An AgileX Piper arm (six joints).
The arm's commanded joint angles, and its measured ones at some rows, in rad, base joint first. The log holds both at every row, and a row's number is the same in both.
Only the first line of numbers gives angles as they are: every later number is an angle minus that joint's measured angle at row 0.
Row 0, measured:
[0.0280, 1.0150, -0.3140, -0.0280, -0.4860, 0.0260]
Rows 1 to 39, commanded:
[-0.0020, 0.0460, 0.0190, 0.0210, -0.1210, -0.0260]
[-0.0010, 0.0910, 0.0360, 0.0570, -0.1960, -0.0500]
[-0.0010, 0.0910, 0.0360, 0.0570, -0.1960, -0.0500]
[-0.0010, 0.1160, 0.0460, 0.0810, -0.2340, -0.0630]
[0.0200, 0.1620, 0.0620, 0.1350, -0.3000, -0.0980]
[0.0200, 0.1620, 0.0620, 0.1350, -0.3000, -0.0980]
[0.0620, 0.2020, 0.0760, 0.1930, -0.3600, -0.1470]
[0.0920, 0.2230, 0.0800, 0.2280, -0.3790, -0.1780]
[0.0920, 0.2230, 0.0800, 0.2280, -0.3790, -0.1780]
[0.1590, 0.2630, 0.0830, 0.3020, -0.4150, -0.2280]
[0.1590, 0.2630, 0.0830, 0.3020, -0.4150, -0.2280]
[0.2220, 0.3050, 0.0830, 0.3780, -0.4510, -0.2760]
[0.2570, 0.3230, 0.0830, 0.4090, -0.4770, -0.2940]
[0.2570, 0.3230, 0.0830, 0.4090, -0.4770, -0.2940]
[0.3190, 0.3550, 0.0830, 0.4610, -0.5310, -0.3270]
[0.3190, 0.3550, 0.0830, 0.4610, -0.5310, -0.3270]
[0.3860, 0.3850, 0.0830, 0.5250, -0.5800, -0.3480]
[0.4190, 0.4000, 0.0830, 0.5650, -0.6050, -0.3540]
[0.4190, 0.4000, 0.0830, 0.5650, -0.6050, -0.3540]
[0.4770, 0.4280, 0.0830, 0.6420, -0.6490, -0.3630]
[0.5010, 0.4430, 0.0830, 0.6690, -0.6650, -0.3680]
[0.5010, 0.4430, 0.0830, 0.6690, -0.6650, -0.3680]
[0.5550, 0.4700, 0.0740, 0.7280, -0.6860, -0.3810]
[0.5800, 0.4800, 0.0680, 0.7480, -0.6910, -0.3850]
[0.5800, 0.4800, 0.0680, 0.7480, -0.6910, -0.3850]
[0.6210, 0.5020, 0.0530, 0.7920, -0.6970, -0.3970]
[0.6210, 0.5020, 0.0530, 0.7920, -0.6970, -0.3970]
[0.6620, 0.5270, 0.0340, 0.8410, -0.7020, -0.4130]
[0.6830, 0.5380, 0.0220, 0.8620, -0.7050, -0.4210]
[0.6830, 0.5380, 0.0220, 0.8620, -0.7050, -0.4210]
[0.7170, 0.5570, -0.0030, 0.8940, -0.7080, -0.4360]
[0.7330, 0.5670, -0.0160, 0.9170, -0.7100, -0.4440]
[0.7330, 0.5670, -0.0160, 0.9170, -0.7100, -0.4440]
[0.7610, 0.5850, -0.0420, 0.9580, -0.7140, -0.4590]
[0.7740, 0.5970, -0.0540, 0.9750, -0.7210, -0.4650]
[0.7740, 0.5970, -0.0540, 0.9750, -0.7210, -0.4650]
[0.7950, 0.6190, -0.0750, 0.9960, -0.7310, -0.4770]
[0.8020, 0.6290, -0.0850, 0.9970, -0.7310, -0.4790]
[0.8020, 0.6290, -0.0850, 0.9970, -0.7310, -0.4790]
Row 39, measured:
[0.7790, 0.6070, -0.0560, 0.9720, -0.7110, -0.4540]
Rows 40 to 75, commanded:
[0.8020, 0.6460, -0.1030, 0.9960, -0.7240, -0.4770]
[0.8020, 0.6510, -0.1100, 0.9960, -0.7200, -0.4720]
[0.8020, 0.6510, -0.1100, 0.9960, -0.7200, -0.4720]
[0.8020, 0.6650, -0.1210, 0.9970, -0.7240, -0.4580]
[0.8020, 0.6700, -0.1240, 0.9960, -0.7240, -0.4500]
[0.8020, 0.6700, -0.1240, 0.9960, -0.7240, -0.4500]
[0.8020, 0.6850, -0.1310, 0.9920, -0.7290, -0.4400]
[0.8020, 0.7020, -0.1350, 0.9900, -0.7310, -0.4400]
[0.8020, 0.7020, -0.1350, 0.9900, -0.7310, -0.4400]
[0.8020, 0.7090, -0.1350, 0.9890, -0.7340, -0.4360]
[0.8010, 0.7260, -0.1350, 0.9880, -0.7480, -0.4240]
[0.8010, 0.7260, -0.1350, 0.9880, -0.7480, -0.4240]
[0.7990, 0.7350, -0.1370, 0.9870, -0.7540, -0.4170]
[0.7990, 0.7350, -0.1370, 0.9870, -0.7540, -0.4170]
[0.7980, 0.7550, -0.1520, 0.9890, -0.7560, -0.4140]
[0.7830, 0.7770, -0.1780, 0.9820, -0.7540, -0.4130]
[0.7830, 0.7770, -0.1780, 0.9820, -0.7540, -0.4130]
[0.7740, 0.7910, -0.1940, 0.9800, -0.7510, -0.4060]
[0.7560, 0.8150, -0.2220, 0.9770, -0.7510, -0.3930]
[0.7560, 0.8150, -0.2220, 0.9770, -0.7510, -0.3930]
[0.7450, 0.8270, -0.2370, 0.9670, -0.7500, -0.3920]
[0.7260, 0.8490, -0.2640, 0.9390, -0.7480, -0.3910]
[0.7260, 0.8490, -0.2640, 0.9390, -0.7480, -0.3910]
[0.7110, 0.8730, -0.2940, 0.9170, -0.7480, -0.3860]
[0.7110, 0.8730, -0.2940, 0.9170, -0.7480, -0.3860]
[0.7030, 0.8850, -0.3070, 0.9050, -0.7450, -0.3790]
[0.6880, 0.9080, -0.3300, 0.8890, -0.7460, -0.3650]
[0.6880, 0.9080, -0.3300, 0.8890, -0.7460, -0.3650]
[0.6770, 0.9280, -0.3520, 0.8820, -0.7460, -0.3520]
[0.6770, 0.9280, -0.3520, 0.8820, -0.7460, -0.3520]
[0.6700, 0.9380, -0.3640, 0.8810, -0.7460, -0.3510]
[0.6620, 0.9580, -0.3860, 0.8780, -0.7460, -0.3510]
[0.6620, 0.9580, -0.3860, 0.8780, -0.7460, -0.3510]
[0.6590, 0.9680, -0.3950, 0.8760, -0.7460, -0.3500]
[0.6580, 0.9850, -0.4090, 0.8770, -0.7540, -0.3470]
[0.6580, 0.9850, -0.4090, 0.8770, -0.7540, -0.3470]
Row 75, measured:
[0.6650, 0.9680, -0.3840, 0.8870, -0.7260, -0.3550]
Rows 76 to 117, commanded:
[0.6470, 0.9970, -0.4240, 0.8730, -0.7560, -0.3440]
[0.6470, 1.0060, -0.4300, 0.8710, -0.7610, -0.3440]
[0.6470, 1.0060, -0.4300, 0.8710, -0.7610, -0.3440]
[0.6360, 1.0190, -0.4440, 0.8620, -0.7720, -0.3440]
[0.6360, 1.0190, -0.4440, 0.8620, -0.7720, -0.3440]
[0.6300, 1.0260, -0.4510, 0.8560, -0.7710, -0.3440]
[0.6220, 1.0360, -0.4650, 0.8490, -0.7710, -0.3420]
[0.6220, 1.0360, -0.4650, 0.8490, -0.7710, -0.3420]
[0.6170, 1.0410, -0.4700, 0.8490, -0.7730, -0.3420]
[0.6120, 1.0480, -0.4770, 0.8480, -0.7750, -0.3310]
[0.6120, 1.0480, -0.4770, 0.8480, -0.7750, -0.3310]
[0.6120, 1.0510, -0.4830, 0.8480, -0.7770, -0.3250]
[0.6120, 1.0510, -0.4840, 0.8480, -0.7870, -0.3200]
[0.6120, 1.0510, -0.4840, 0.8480, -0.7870, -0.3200]
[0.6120, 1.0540, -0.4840, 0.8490, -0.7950, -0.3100]
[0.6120, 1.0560, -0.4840, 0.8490, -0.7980, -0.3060]
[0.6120, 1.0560, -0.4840, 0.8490, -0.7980, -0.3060]
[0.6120, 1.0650, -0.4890, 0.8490, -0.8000, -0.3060]
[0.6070, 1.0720, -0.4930, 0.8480, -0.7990, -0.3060]
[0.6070, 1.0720, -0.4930, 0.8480, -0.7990, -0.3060]
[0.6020, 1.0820, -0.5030, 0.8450, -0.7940, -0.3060]
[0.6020, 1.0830, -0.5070, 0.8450, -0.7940, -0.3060]
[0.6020, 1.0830, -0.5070, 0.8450, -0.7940, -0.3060]
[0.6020, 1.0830, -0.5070, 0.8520, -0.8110, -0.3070]
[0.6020, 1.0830, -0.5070, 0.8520, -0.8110, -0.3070]
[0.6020, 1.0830, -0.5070, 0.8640, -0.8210, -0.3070]
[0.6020, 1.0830, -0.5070, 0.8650, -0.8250, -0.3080]
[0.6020, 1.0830, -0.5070, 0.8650, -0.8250, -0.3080]
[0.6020, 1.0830, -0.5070, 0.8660, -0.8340, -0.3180]
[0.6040, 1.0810, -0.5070, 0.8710, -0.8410, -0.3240]
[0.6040, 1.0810, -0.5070, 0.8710, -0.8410, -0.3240]
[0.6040, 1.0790, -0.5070, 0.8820, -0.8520, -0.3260]
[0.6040, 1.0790, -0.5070, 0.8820, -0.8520, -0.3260]
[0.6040, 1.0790, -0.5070, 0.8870, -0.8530, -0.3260]
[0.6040, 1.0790, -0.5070, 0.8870, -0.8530, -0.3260]
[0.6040, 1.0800, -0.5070, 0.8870, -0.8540, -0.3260]
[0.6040, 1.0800, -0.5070, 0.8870, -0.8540, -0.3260]
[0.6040, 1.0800, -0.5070, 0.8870, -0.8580, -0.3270]
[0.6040, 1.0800, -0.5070, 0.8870, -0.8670, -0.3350]
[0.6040, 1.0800, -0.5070, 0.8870, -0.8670, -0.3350]
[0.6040, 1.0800, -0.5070, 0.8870, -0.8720, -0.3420]
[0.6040, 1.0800, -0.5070, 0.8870, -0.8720, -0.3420]
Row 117, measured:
[0.6130, 1.0840, -0.4900, 0.8630, -0.7190, -0.3260]
